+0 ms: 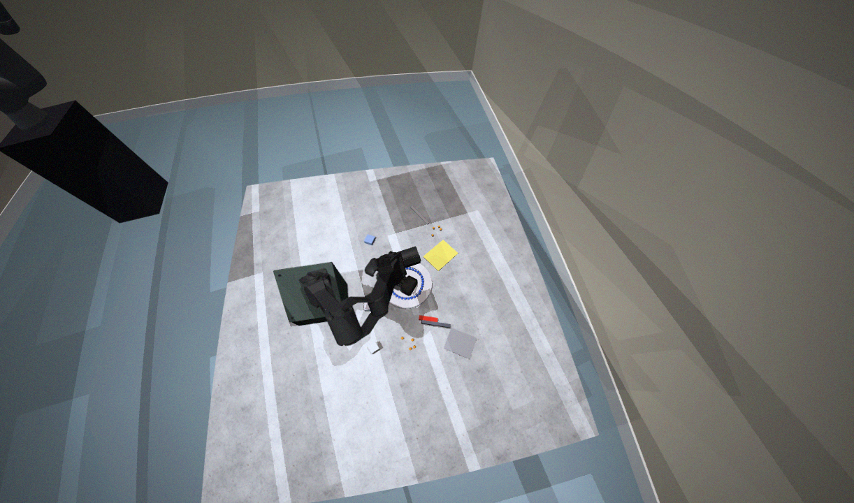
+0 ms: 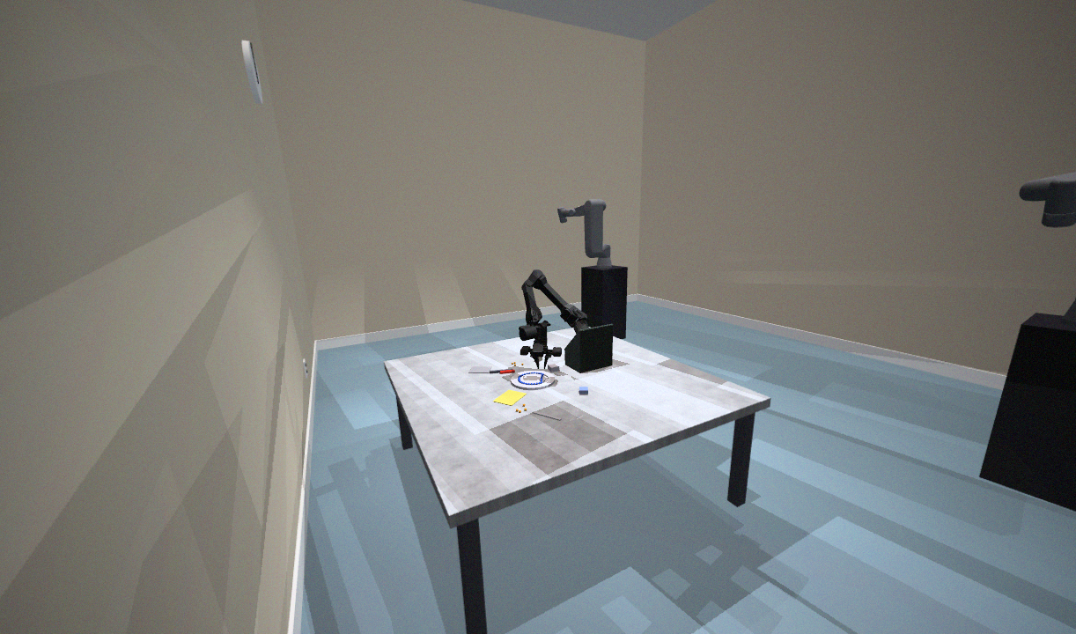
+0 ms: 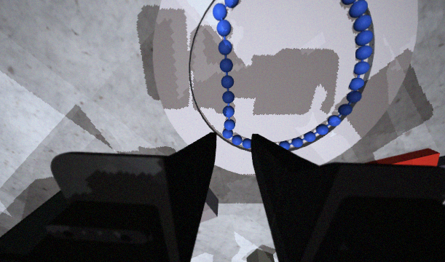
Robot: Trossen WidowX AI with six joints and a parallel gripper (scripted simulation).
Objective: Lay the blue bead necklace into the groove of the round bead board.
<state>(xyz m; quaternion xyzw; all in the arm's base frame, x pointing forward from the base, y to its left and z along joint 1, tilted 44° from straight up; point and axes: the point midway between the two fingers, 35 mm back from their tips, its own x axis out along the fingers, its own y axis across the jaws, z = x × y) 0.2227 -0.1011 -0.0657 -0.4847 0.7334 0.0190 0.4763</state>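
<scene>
Right now the round white bead board is 5 cm ahead of my gripper tip, 1 cm to the left of it and 4 cm below it. Also, from my gripper tip: cream cube 12 cm behind, 20 cm to the right, 3 cm below; yellow sheet 22 cm ahead, 10 cm to the left, 4 cm below; grey tool 11 cm ahead, 16 cm to the right, 4 cm below.
</scene>
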